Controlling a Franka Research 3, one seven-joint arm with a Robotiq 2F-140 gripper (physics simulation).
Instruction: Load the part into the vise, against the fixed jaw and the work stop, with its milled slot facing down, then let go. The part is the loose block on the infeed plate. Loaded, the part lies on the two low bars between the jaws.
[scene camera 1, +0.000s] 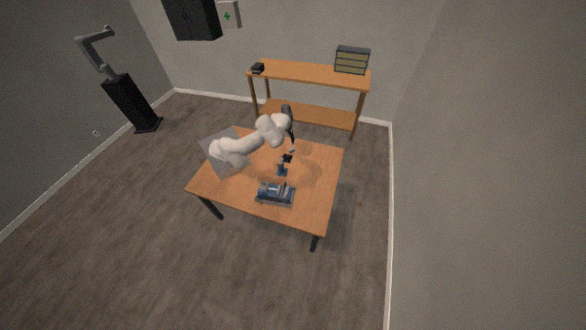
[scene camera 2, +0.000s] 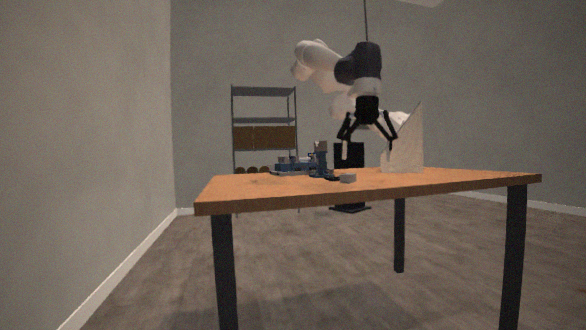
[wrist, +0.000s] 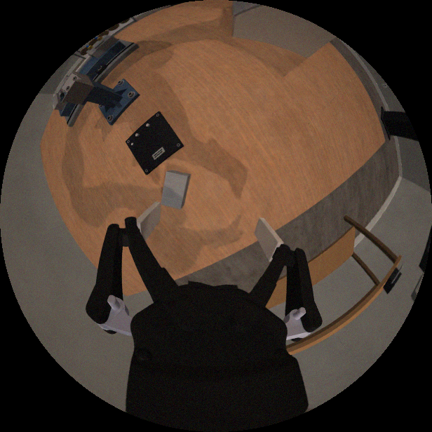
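The part, a loose grey block (scene camera 1: 291, 150) (scene camera 2: 348, 177) (wrist: 175, 190), lies on the table next to the black infeed plate (scene camera 1: 287, 158) (wrist: 155, 142), on the side away from the blue stand. Its upper face looks plain; no slot can be made out. My gripper (scene camera 2: 367, 151) (wrist: 209, 218) is wide open and empty, its fingers pointing down above the table. In the wrist view the block shows ahead of the fingers, nearer the left one. The blue and grey vise (scene camera 1: 275, 194) (scene camera 2: 295, 166) stands beyond the stand; its bars and work stop are too small to tell.
A blue stand (scene camera 1: 282, 171) (scene camera 2: 321, 161) (wrist: 118, 101) with a grey head rises between the infeed plate and the vise. A pale slanted panel (scene camera 2: 407, 147) stands by the arm's base. A wooden shelf unit (scene camera 1: 310, 72) is behind the table (scene camera 1: 315, 215).
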